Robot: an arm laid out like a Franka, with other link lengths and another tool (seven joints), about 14 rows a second.
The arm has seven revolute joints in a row. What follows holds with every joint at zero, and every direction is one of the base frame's. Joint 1 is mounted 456.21 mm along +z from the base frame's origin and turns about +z. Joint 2 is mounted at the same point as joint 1 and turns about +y. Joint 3 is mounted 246.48 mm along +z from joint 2 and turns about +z. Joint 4 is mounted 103.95 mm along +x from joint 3 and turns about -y. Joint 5 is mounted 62.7 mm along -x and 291.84 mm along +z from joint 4 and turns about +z. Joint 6 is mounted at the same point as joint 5 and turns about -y. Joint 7 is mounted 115.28 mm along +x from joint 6 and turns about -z. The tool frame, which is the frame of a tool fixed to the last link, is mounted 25 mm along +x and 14 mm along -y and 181 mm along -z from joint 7; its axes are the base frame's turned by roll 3.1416, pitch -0.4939 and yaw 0.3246 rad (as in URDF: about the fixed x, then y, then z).
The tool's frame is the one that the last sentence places.
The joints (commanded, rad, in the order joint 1, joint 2, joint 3, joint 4, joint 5, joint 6, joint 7), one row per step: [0.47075 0.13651 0.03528 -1.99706 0.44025 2.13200 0.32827]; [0.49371 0.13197 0.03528 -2.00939 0.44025 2.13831 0.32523]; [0.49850 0.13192 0.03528 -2.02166 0.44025 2.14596 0.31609]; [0.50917 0.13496 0.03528 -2.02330 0.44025 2.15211 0.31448]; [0.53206 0.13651 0.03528 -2.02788 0.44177 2.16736 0.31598]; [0.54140 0.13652 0.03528 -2.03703 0.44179 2.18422 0.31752]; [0.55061 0.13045 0.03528 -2.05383 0.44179 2.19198 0.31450]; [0.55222 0.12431 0.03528 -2.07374 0.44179 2.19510 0.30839]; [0.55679 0.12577 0.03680 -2.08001 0.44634 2.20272 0.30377]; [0.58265 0.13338 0.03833 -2.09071 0.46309 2.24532 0.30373]
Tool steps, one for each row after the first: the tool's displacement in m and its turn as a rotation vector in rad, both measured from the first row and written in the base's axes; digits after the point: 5 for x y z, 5 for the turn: [-0.00814 0.00929 -0.00185 -0.00199 0.00000 0.02355]; [-0.01098 0.01001 -0.00593 -0.00483 0.00067 0.03414]; [-0.01347 0.01470 -0.00754 -0.00532 -0.00132 0.04410]; [-0.01871 0.02468 -0.00847 -0.00364 -0.00861 0.05928]; [-0.02064 0.02768 -0.01025 -0.00418 -0.01537 0.06117]; [-0.02580 0.02952 -0.01289 -0.00744 -0.01431 0.07055]; [-0.03026 0.02737 -0.01728 -0.01310 -0.00749 0.07693]; [-0.03246 0.02948 -0.01965 -0.01117 -0.00724 0.08200]; [-0.03670 0.04097 -0.02293 0.00172 -0.02261 0.08413]
